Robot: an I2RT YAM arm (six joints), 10 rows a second.
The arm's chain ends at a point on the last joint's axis. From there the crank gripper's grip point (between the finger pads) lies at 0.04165 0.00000 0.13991 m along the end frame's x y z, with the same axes.
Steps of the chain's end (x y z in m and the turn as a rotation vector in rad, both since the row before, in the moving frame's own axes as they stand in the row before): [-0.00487, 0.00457, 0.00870, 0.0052, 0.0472, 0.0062]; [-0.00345, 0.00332, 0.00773, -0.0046, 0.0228, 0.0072]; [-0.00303, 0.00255, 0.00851, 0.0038, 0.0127, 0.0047]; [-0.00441, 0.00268, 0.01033, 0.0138, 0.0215, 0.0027]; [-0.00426, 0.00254, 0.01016, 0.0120, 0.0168, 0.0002]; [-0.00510, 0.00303, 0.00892, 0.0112, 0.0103, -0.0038]
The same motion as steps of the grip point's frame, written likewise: [0.00169, 0.00413, 0.00658, 0.0052, 0.0472, 0.0062]; [-0.00027, 0.00427, 0.00674, -0.0046, 0.0228, 0.0072]; [-0.00126, 0.00222, 0.00797, 0.0038, 0.0127, 0.0047]; [-0.00141, 0.00087, 0.00939, 0.0138, 0.0215, 0.0027]; [-0.00192, 0.00087, 0.00943, 0.0120, 0.0168, 0.0002]; [-0.00366, 0.00130, 0.00847, 0.0112, 0.0103, -0.0038]
